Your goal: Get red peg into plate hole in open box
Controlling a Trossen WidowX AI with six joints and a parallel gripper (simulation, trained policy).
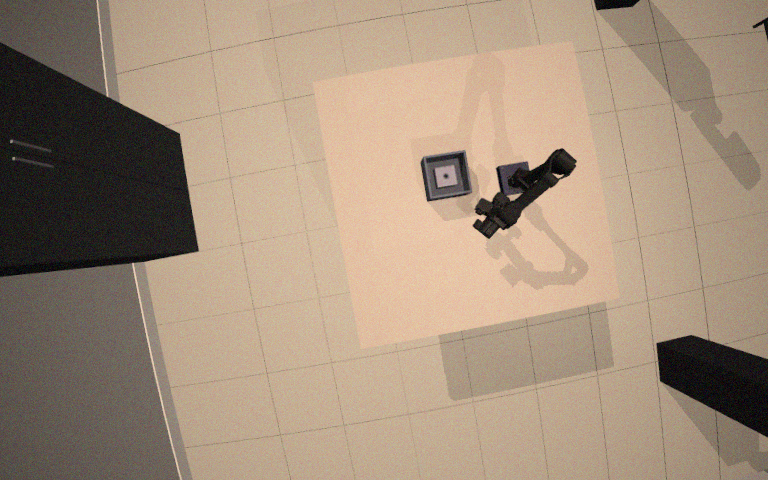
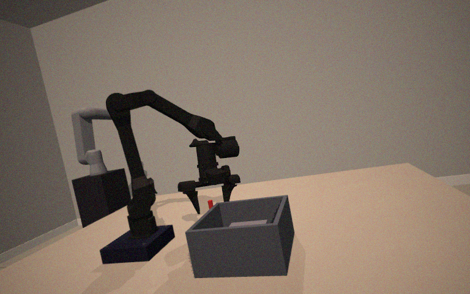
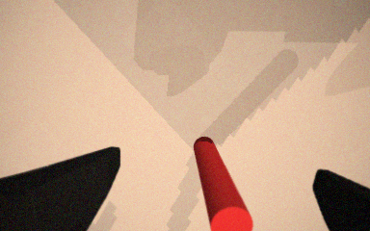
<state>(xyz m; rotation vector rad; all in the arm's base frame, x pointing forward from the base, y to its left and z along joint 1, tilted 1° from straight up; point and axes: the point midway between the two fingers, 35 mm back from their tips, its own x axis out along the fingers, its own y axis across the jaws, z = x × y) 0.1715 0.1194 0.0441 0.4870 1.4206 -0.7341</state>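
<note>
The red peg lies 10 mm behind my gripper tip and 10 mm below it. From my gripper tip the other things lie so: grey box (150 mm ahead, 190 mm to the right, 20 mm below); then pale plate (150 mm ahead, 190 mm to the right).
</note>
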